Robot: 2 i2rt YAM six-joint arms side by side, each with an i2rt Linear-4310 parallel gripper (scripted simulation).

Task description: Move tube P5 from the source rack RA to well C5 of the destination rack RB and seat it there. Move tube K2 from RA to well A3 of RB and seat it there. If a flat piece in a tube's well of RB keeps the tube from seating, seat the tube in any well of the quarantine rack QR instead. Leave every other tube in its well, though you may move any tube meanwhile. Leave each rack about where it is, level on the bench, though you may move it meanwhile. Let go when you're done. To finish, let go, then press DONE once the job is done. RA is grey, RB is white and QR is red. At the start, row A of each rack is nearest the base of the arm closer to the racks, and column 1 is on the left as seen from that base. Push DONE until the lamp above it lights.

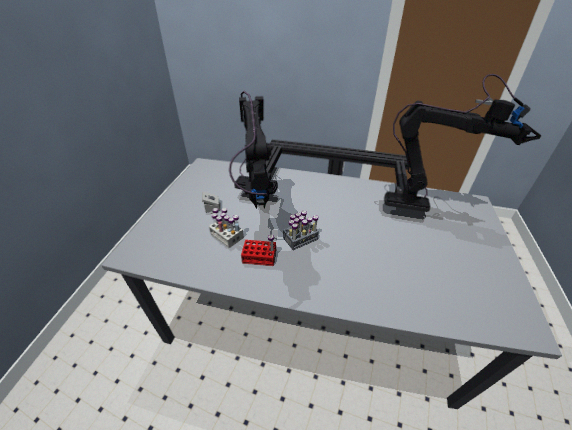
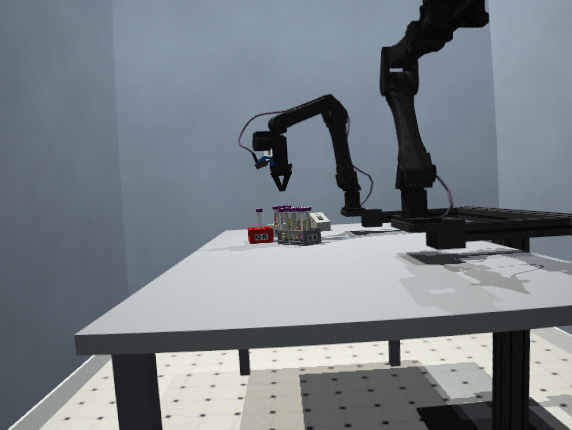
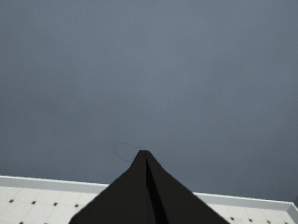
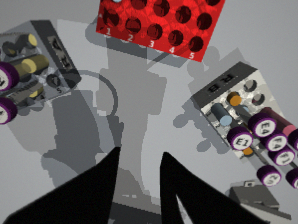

Scene:
A red rack QR [image 1: 260,251] is 115 cm from the lens.

